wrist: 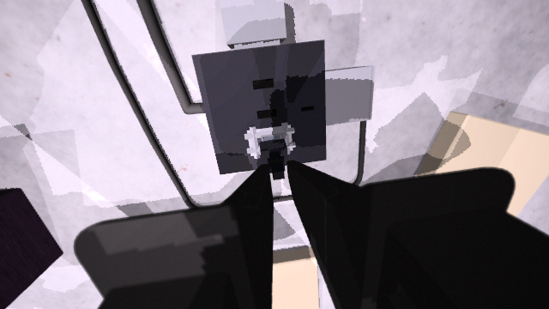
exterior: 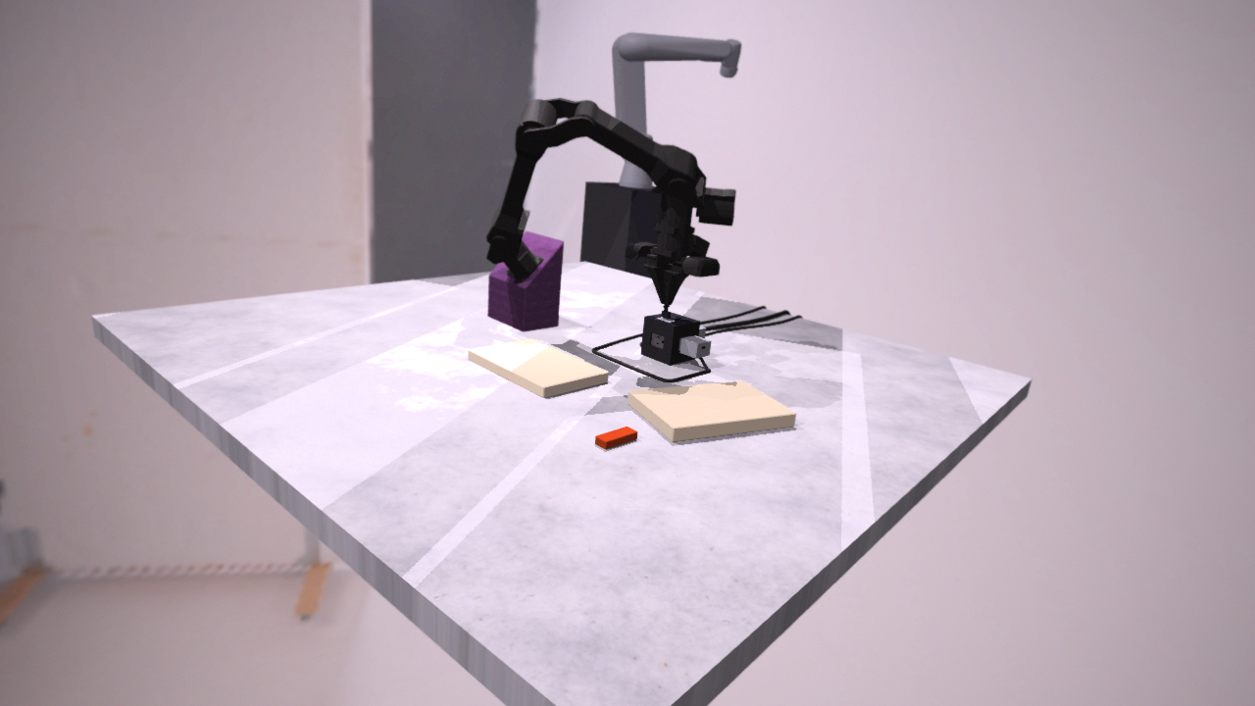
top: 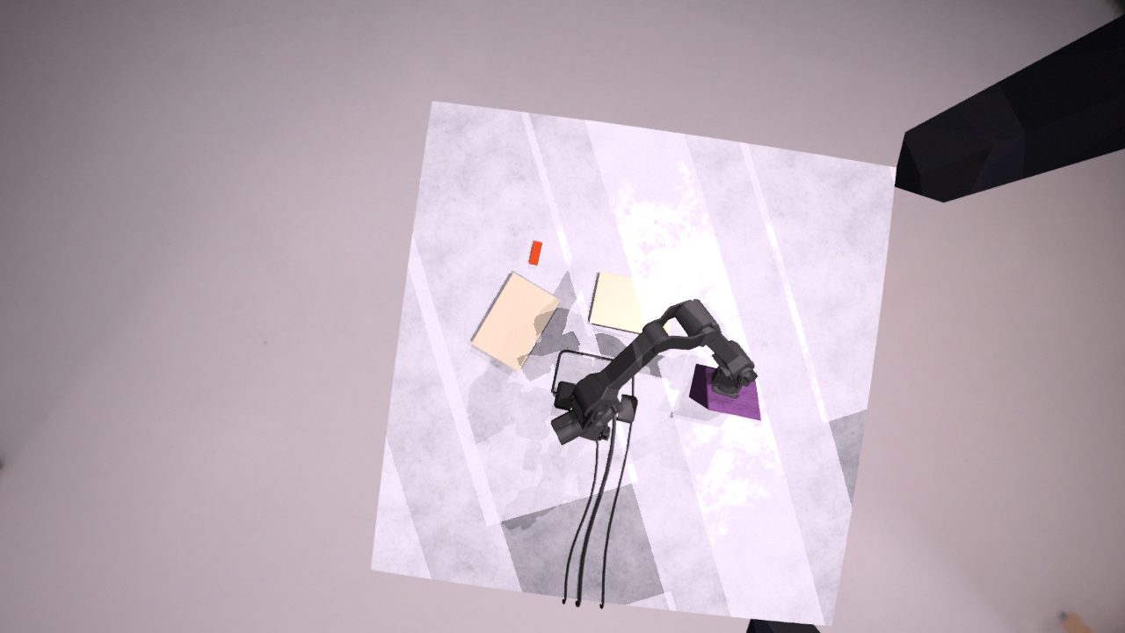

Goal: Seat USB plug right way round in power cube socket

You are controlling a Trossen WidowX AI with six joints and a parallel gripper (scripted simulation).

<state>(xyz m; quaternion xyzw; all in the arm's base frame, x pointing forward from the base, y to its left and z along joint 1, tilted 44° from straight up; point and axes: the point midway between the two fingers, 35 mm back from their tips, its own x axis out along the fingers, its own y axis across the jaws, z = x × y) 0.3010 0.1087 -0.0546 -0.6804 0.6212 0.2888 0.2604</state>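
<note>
The silver-rimmed socket is 10 mm to the left of my gripper tip and 40 mm below it. Also, from my gripper tip: red block: 240 mm ahead, 310 mm to the right, 100 mm below; then dark USB plug: 20 mm below.
</note>
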